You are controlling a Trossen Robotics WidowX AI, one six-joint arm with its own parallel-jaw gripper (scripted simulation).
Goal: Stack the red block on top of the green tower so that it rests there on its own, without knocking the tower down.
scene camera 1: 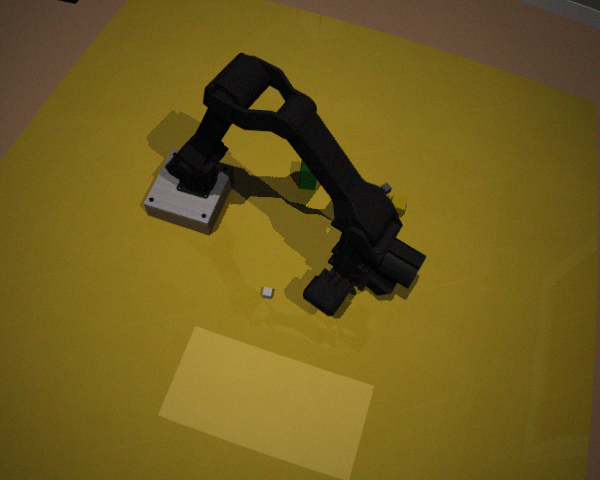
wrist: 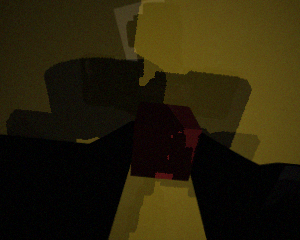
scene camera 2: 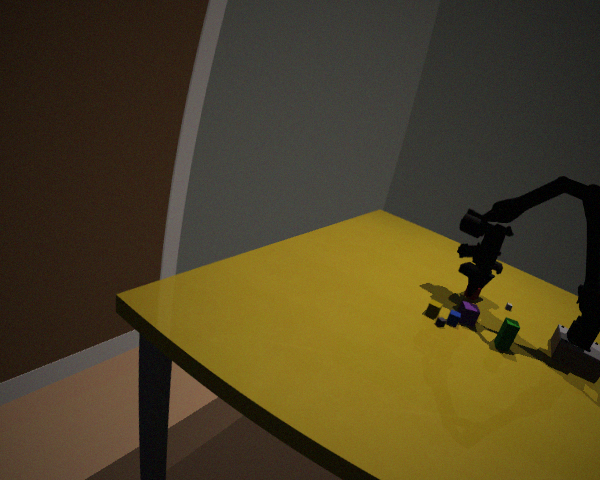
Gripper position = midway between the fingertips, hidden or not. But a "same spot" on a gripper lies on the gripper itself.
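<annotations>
My gripper: visible in the wrist view (pixel 161 130), scene camera 1 and scene camera 2. On the gripper, (scene camera 1: pixel 328 271) and (scene camera 2: pixel 488 276) are the same spot.
</annotations>
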